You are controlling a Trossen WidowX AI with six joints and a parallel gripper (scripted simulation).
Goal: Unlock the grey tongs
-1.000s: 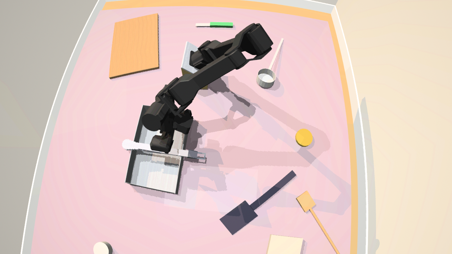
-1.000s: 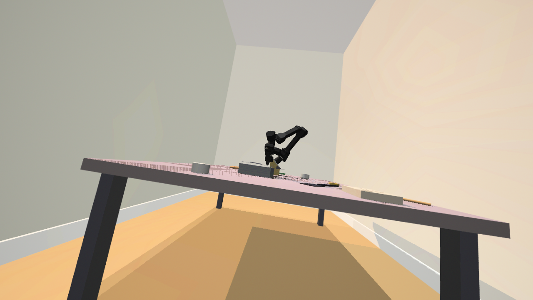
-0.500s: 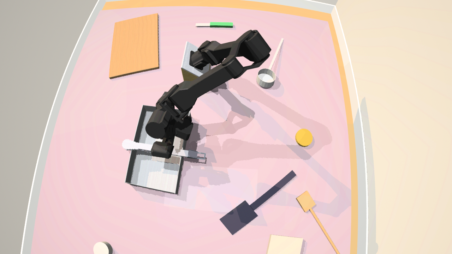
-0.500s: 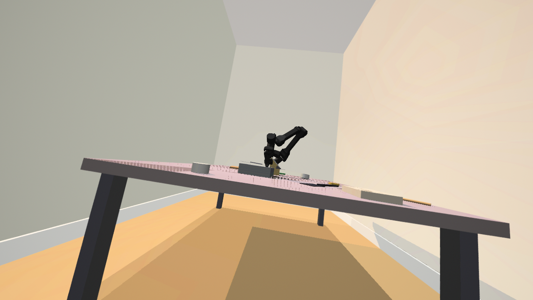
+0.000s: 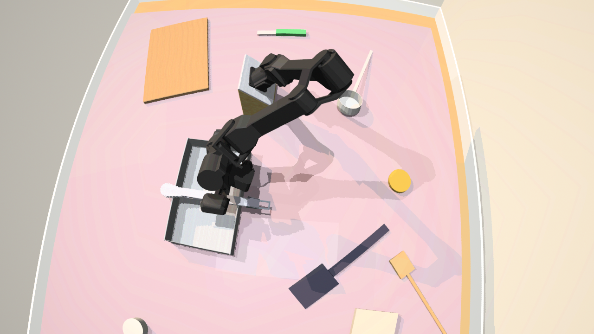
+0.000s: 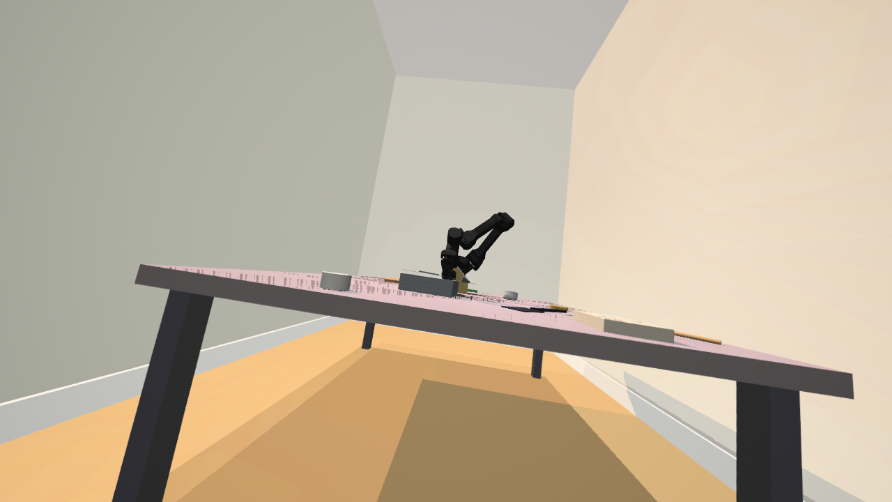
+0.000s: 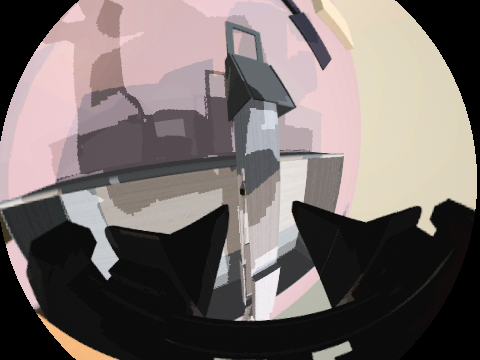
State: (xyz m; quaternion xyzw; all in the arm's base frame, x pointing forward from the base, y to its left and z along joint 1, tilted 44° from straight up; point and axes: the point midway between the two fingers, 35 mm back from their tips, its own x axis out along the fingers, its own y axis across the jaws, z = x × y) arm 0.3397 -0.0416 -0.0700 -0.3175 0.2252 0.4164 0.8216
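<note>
The roasting tin is 50 mm to the right of my gripper tip, 30 mm behind it and 10 mm below it. The rest, counted from my gripper tip: yellow disc: 500 mm to the left, 90 mm behind, 30 mm below; dark spatula: 300 mm to the left, 160 mm ahead, 40 mm below; white cylinder: 370 mm ahead, 260 mm to the right, 20 mm below.
</note>
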